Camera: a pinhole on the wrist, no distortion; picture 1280 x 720 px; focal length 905.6 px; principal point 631.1 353.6 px. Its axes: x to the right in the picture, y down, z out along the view. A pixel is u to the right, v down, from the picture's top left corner.
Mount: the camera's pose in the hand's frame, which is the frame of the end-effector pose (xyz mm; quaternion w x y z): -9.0 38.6 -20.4 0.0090 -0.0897 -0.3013 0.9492
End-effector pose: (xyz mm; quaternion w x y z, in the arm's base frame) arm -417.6 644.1 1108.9 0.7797 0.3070 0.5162 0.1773
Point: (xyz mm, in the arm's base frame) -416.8 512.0 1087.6
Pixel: outside the picture
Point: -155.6 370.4 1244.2
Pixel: 778 122
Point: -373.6 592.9 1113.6
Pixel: 535 480
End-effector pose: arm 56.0 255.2 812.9 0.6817 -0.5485 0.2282 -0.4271
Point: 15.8 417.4 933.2
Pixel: 1055 621
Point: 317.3 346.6 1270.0
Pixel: 220 495
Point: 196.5 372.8 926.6
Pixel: 448 151
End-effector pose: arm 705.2 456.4 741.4 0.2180 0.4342 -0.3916 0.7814
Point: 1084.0 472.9 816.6
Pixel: 778 684
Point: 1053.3 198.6 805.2
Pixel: 709 97
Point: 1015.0 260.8 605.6
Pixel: 1224 30
